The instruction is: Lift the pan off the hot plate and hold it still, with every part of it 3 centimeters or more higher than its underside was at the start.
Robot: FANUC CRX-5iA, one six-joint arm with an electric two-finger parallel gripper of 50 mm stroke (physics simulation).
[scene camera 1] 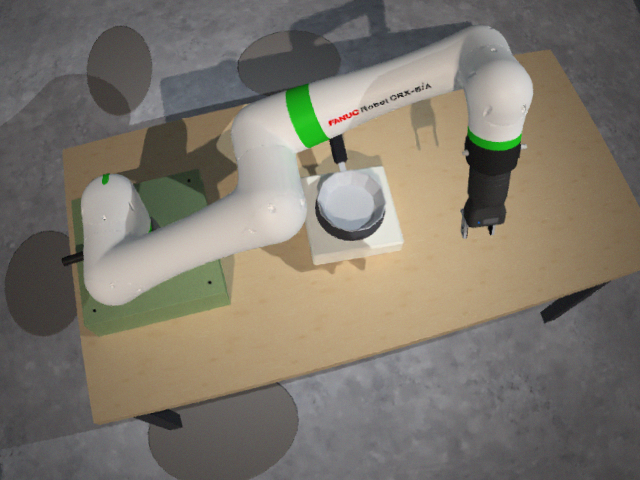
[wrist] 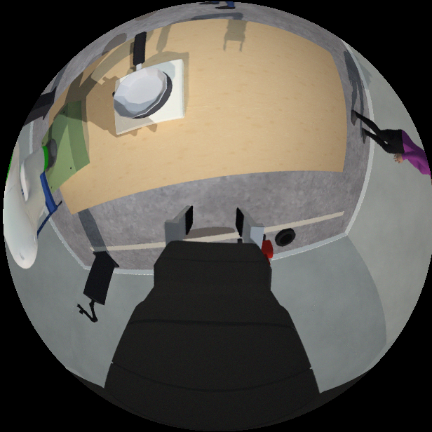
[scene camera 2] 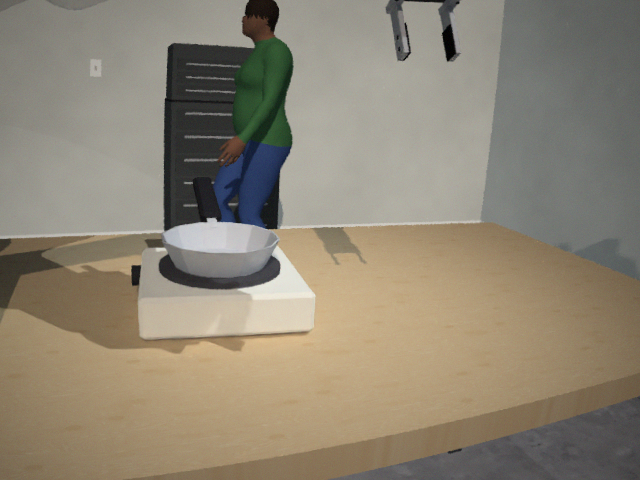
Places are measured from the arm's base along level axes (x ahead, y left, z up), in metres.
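Where they show: gripper, fingertip midpoint: (scene camera 1: 477, 233) (scene camera 2: 429, 57).
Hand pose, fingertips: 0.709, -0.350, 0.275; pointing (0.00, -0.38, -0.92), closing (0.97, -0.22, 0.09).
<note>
Things, the pixels of their centre, and the offset from my fingertips, as dx, dy, dz. Level surfaces: height alone.
- light grey pan at the middle of its body: (scene camera 2: 212, 219) (scene camera 1: 342, 166) -0.135, +0.375, -0.263
- white hot plate at the middle of its body: (scene camera 2: 214, 285) (scene camera 1: 346, 214) -0.156, +0.276, -0.343
- wooden table at its surface level: dz -0.379
The light grey pan (scene camera 1: 351, 200) (scene camera 2: 219, 248) (wrist: 141, 93) sits upright on the dark round heating plate of the white hot plate (scene camera 1: 361, 251) (scene camera 2: 227, 315) (wrist: 176, 95). Its black handle (scene camera 1: 338, 149) (scene camera 2: 206, 198) (wrist: 140, 47) slopes upward, away toward the table's far side; in scene camera 1 its far end is hidden behind the arm. My gripper (scene camera 1: 477, 231) (wrist: 214, 215) is open and empty. It is high above the table, well to the right of the pan in scene camera 1, with its fingers apart from everything. In scene camera 2 the tips of the gripper's fingers (scene camera 2: 424, 51) show at the top right.
The arm's green base block (scene camera 1: 180, 289) (wrist: 75, 145) stands at the left end of the wooden table (scene camera 1: 465, 310) (scene camera 2: 413, 351) (wrist: 260, 115). The arm's forearm (scene camera 1: 382, 93) passes above the handle. A person in green (scene camera 2: 266, 98) stands behind the table, before a dark drawer cabinet (scene camera 2: 199, 118).
</note>
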